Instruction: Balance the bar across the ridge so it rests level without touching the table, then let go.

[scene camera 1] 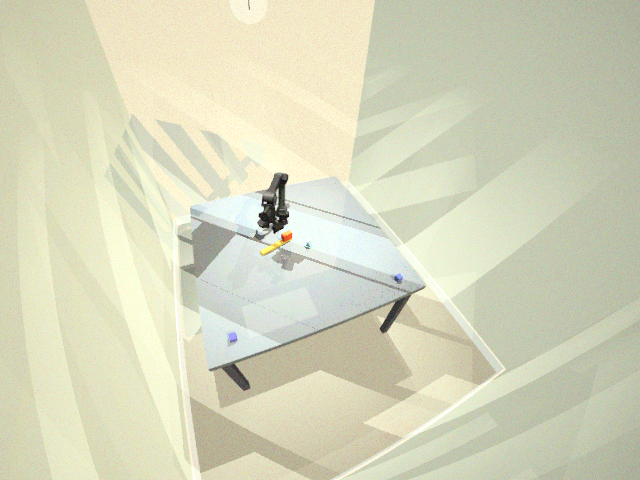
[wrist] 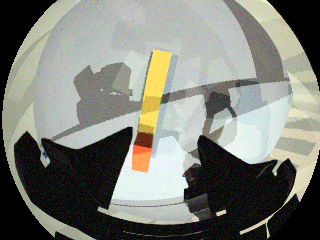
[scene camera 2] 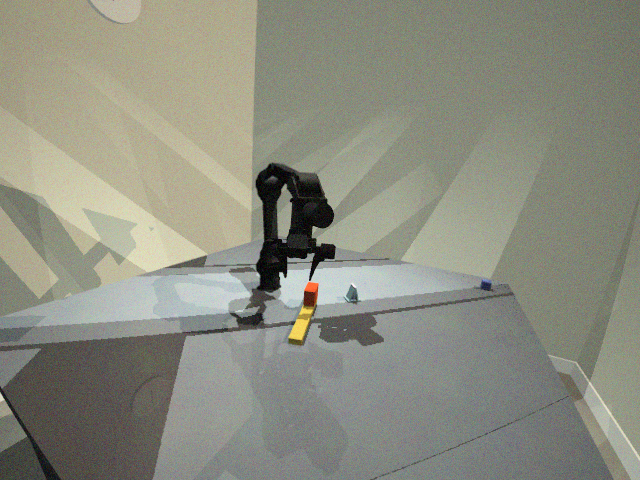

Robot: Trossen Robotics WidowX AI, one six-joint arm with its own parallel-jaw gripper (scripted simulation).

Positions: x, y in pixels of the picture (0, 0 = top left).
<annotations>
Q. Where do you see a yellow bar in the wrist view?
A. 153, 91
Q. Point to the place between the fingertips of my gripper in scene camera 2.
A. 297, 279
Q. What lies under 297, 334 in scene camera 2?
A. A yellow bar.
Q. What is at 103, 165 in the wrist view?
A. My gripper.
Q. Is my gripper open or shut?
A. Open.
</annotations>
